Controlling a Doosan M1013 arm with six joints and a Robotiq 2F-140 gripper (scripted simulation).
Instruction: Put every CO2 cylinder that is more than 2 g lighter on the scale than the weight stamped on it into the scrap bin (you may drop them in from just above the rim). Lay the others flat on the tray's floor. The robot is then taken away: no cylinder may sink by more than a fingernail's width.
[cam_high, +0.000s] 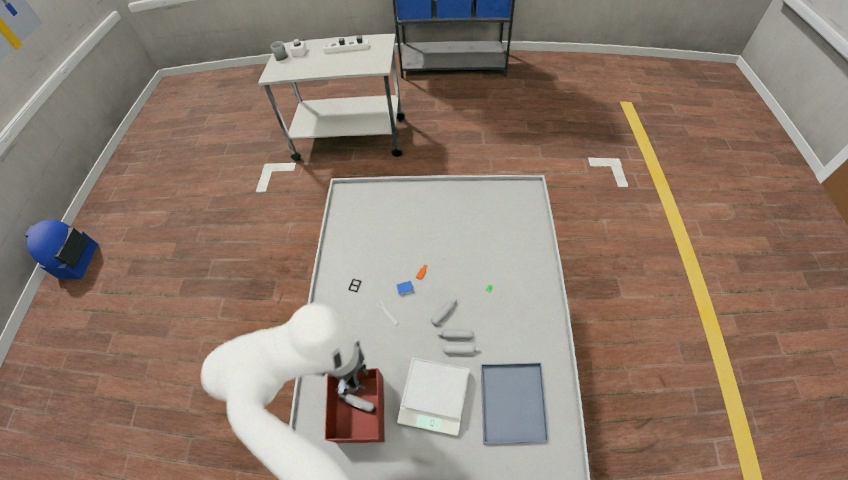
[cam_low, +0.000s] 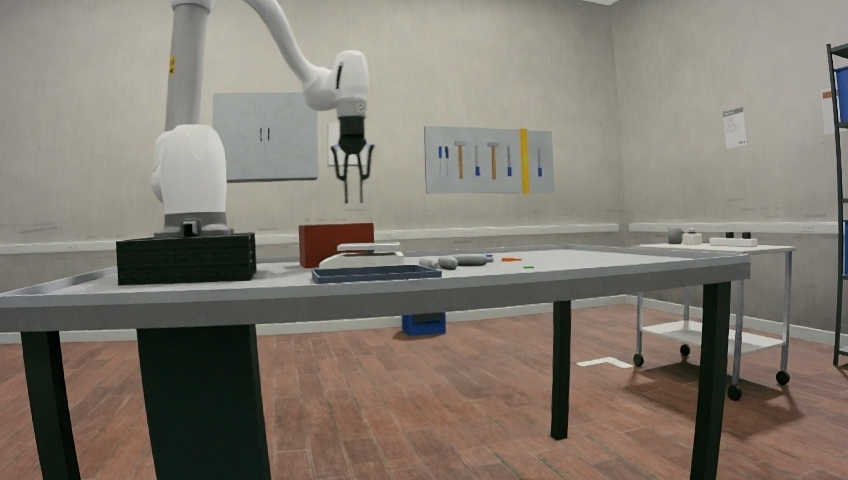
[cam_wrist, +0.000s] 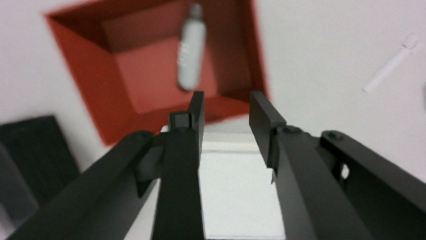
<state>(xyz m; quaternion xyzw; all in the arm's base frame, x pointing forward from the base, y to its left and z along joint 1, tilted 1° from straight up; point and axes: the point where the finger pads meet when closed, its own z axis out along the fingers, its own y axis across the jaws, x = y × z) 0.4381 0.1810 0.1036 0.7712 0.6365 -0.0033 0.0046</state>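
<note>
The scale platform lies 190 mm to the right of my hand and 160 mm below it. Round my hand: white tool (280 mm ahead, 20 mm to the right, 210 mm below); then scale (10 mm behind, 190 mm to the right, 170 mm below); then red scrap bin (60 mm behind, 40 mm to the left, 180 mm below).
</note>
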